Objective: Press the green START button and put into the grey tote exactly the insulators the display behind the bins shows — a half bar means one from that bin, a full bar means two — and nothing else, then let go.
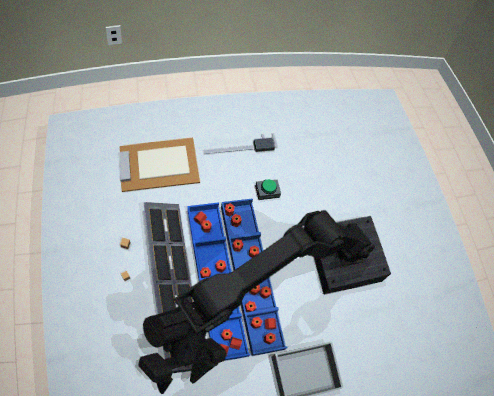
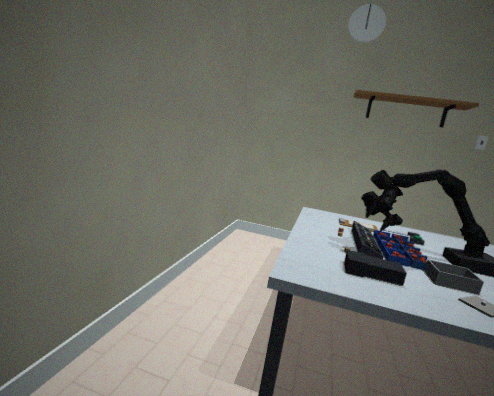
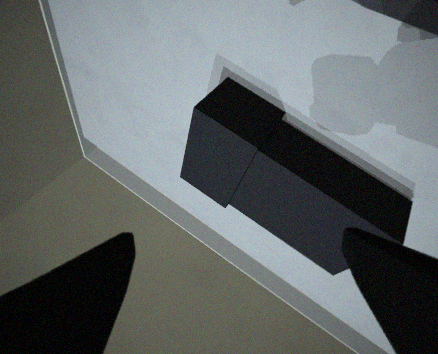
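Note:
The green START button [image 1: 269,186] stands on a dark base beyond the bins. The blue bins [image 1: 209,232] [image 2: 395,257] stand in two columns. Red-orange insulators [image 1: 236,220] [image 2: 398,254] lie in them, some upright, some on their sides; the arm hides part of the bins. The dark display [image 1: 175,205] [image 2: 364,239] stands along the bins, and its bars cannot be read clearly. The grey tote [image 1: 305,372] [image 2: 455,282] shows no insulator in its visible part. My gripper [image 1: 179,384] [image 2: 375,222] [image 3: 239,241] is open and empty, high above the table beside the display's near end.
A long dark box [image 2: 375,268] [image 3: 295,205] lies near the table edge, below the gripper. Two small tan blocks [image 1: 125,243] lie left of the display. A clipboard [image 1: 163,162] and a caliper [image 1: 264,144] lie farther back. A flat plate [image 2: 480,303] lies beside the tote.

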